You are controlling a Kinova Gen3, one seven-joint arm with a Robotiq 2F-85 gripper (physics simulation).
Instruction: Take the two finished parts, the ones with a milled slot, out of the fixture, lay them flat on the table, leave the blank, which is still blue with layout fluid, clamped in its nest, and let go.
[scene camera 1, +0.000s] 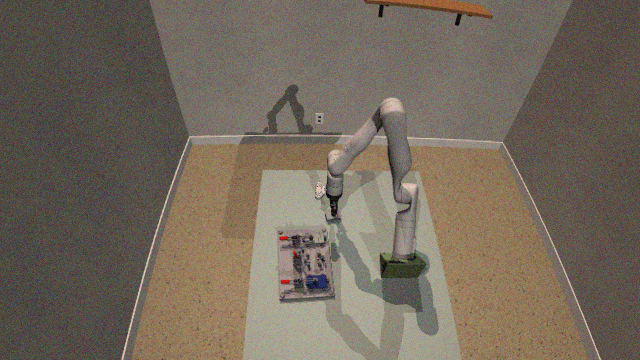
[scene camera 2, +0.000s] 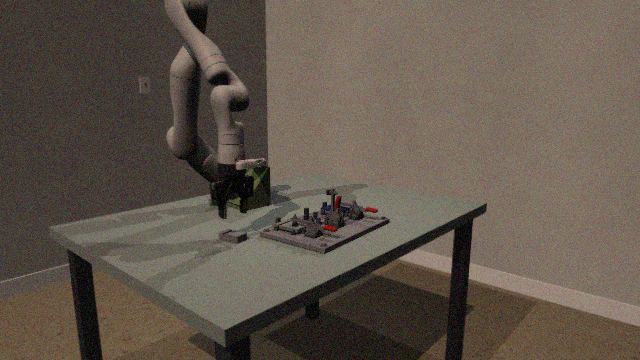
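Where they show: gripper, fingertip midpoint: (scene camera 1: pixel 332 209) (scene camera 2: pixel 233 215); arm's base, link origin: (scene camera 1: pixel 402 256).
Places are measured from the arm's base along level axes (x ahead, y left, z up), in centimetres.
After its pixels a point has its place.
Note:
A grey finished part (scene camera 1: pixel 330 218) @(y -22.4, x 32.6, z -3.9 cm) (scene camera 2: pixel 233 236) @(y -25.9, x 33.6, z -4.2 cm) lies flat on the table (scene camera 1: pixel 285 200) @(y -33.9, x 55.9, z -5.9 cm) (scene camera 2: pixel 280 280) @(y -33.7, x 62.0, z -5.9 cm), beside the fixture and apart from it; a notch shows in its top in the scene camera 2 view. My gripper (scene camera 1: pixel 334 214) @(y -24.3, x 31.8, z 1.1 cm) (scene camera 2: pixel 233 214) @(y -24.3, x 31.8, z 1.1 cm) is open and empty, pointing down a little above this part. The fixture plate (scene camera 1: pixel 286 267) @(y 4.7, x 52.0, z -4.5 cm) (scene camera 2: pixel 295 240) @(y -15.6, x 47.8, z -4.5 cm) carries three nests. The blue blank (scene camera 1: pixel 317 281) @(y 11.8, x 38.0, z -2.3 cm) (scene camera 2: pixel 342 208) @(y 12.7, x 40.2, z -2.3 cm) sits in one end nest, its red handle lying flat. The middle nest's red handle stands up, and pins show there. The other end nest holds grey shapes, too dark to tell a part from the clamp.
Pins and clamps rise from the fixture. The green arm base (scene camera 1: pixel 401 266) @(y 8.2, x 2.9, z 6.4 cm) (scene camera 2: pixel 257 187) @(y 2.1, x 9.4, z 1.6 cm) stands on the table to the fixture's right in the scene camera 1 view. An orange shelf (scene camera 1: pixel 430 6) is on the wall. Arm shadows cross the table.

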